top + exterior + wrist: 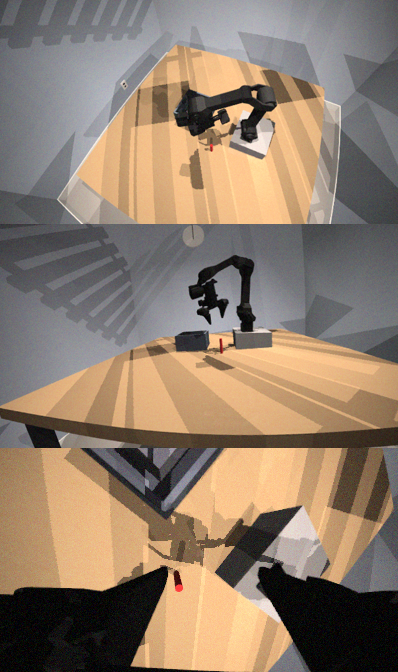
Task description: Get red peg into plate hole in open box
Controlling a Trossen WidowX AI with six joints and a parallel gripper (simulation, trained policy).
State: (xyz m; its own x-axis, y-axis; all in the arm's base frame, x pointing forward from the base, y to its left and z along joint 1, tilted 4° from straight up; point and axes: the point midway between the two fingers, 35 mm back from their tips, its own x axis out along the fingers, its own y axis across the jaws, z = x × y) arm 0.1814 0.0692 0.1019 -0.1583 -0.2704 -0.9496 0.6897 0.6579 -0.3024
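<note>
Right now the red peg is 20 mm behind my gripper tip, 60 mm to the left of it and 130 mm below it. From my gripper tip the other things lie so: dark box: 170 mm ahead, 110 mm to the right, 140 mm below; grey plate: 170 mm ahead, 110 mm to the right, 120 mm below.
</note>
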